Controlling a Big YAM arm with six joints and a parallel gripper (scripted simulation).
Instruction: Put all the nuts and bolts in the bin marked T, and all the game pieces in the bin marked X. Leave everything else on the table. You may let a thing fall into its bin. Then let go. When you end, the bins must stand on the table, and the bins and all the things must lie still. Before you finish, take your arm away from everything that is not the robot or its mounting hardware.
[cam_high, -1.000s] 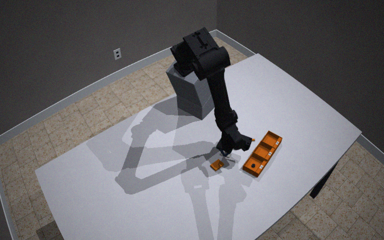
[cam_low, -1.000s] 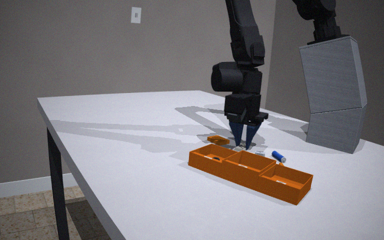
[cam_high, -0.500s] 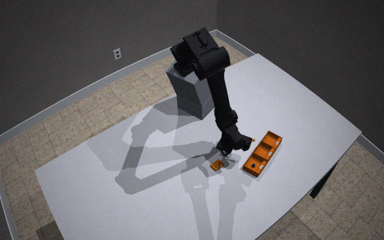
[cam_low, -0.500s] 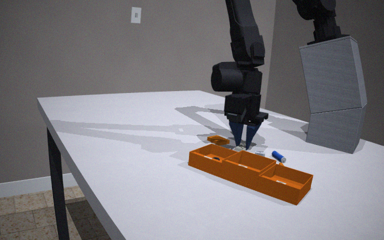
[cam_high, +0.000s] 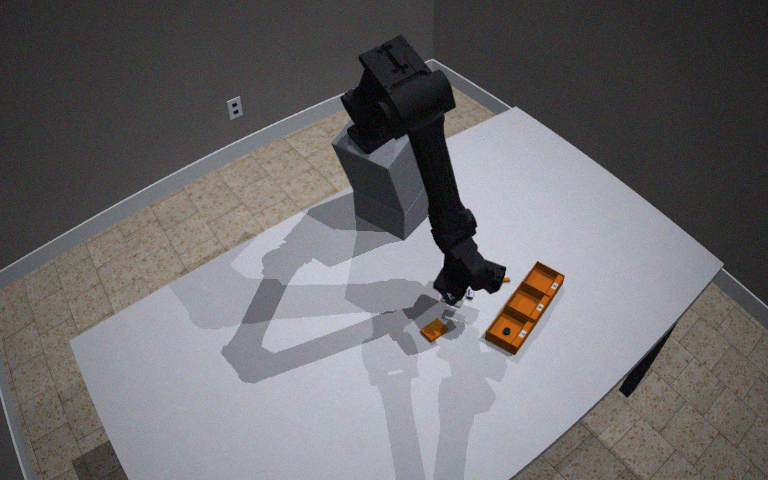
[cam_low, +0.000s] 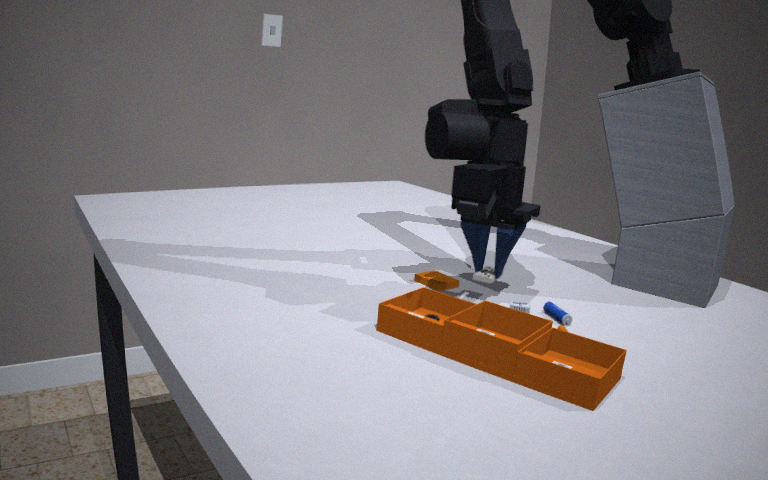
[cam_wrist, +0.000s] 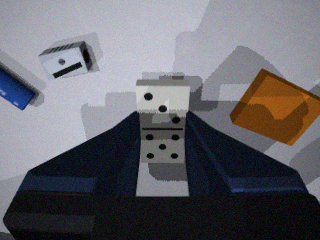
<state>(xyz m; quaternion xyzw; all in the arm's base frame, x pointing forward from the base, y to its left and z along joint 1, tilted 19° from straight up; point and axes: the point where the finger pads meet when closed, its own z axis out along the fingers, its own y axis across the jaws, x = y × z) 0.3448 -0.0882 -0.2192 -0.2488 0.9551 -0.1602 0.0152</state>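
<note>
Now: the small silver metal piece 60 mm to the left of my hand and 30 mm below it. Round my hand: blue battery 40 mm behind, 100 mm to the left, 30 mm below; then white domino right at my hand; then flat orange block 30 mm ahead, 70 mm to the right, 30 mm below.
</note>
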